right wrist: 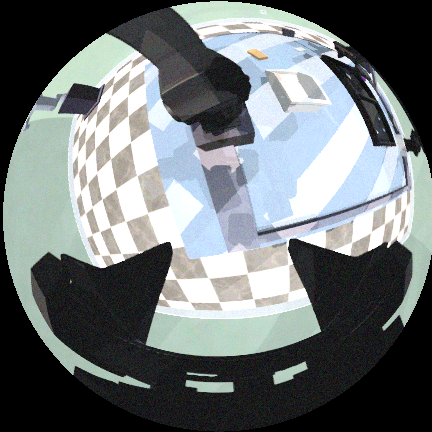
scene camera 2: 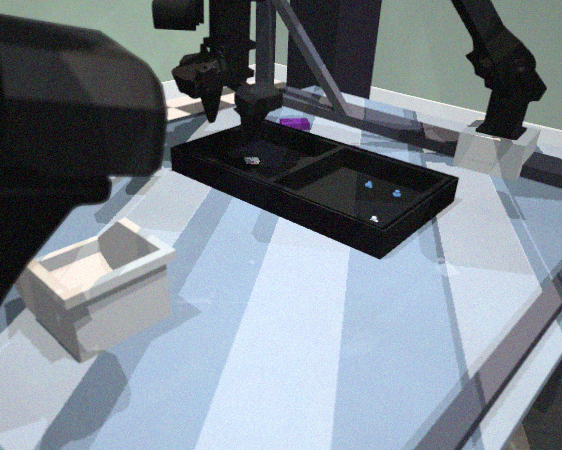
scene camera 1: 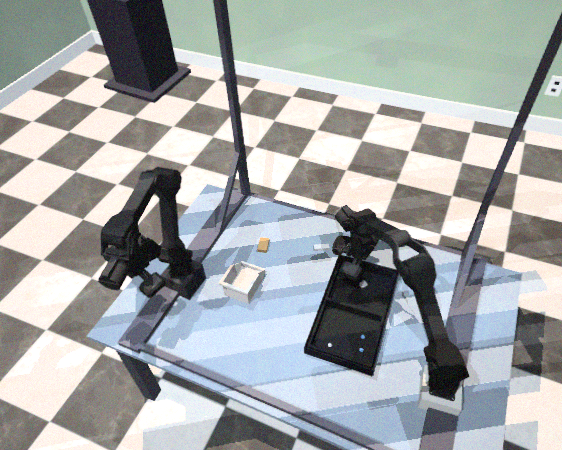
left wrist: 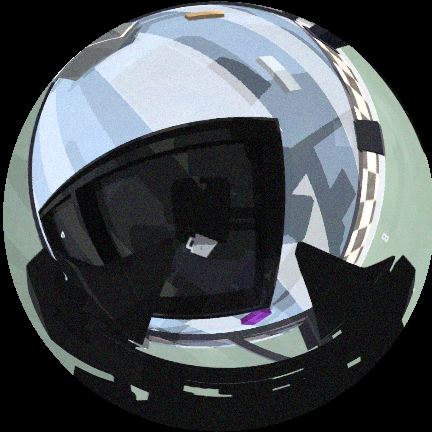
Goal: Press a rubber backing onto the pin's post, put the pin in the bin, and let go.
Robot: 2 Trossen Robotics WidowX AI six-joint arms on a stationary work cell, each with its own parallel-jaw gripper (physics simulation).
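Places are measured from the left arm's base along level axes (x ahead, y left, z up), in centimetres.
Pixels of known places: left gripper, between the fingertips: [scene camera 2: 228, 133] [scene camera 1: 360, 267] [left wrist: 238, 247]; right gripper, between the fingertips: [right wrist: 232, 247] [scene camera 1: 138, 282]; left arm's base, origin of its link: [scene camera 2: 500, 130] [scene camera 1: 442, 386]; right arm's base, origin of its link: [right wrist: 217, 113] [scene camera 1: 181, 269].
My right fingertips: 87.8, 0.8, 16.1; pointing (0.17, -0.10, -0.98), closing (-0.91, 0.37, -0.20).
Note:
For each thing: its top centre in the pictures, then the offset to it from my right fingertips, as dx, dy, dz. "*": a spot on its surface instead.
- pin, centre of its top: [left wrist: 199, 250] [scene camera 2: 252, 155] [scene camera 1: 363, 282] -61.6, -31.8, -20.5
- black tray, centre of its top: [left wrist: 102, 266] [scene camera 2: 308, 162] [scene camera 1: 354, 306] -60.5, -20.3, -18.1
- white backing, centre of its top: [scene camera 2: 374, 217] [left wrist: 61, 235] [scene camera 1: 329, 344] -55.7, -6.8, -20.8
- beige bin, a spot on its surface: [scene camera 2: 125, 305] [right wrist: 306, 106] * -22.0, -14.9, -18.3
- orange block, centre of its top: [right wrist: 256, 52] [scene camera 1: 263, 243] -23.4, -39.2, -20.5
- whitish block, centre of its top: [left wrist: 280, 70] [scene camera 1: 321, 246] -44.2, -43.9, -20.8
- purple block, centre of its top: [scene camera 2: 294, 120] [left wrist: 256, 319] -81.2, -36.9, -20.6
The pin [scene camera 1: 363, 284] [scene camera 2: 252, 160] [left wrist: 201, 246] is a small pale flat piece lying in one compartment of the black tray [scene camera 1: 354, 309] [scene camera 2: 280, 207] [left wrist: 274, 200]; its post is too small to make out. The other compartment holds a white backing [scene camera 1: 329, 345] [scene camera 2: 374, 218] [left wrist: 62, 235] and two blue backings [scene camera 1: 362, 337] [scene camera 2: 396, 193]. The beige bin [scene camera 1: 237, 291] [scene camera 2: 125, 305] [right wrist: 307, 106] stands apart from the tray. My left gripper [scene camera 1: 348, 259] [scene camera 2: 232, 128] [left wrist: 238, 247] is open and empty above the pin's compartment. My right gripper [scene camera 1: 131, 282] [right wrist: 232, 247] is open and empty, away from tray and bin.
An orange block [scene camera 1: 263, 244] [left wrist: 204, 15] [right wrist: 257, 54] lies beyond the bin. A whitish block [scene camera 1: 321, 247] [left wrist: 279, 74] lies near the tray's far end. A purple block [scene camera 2: 295, 124] [left wrist: 256, 316] lies behind the tray. A divider separates the tray's compartments. Frame posts stand at the table edge.

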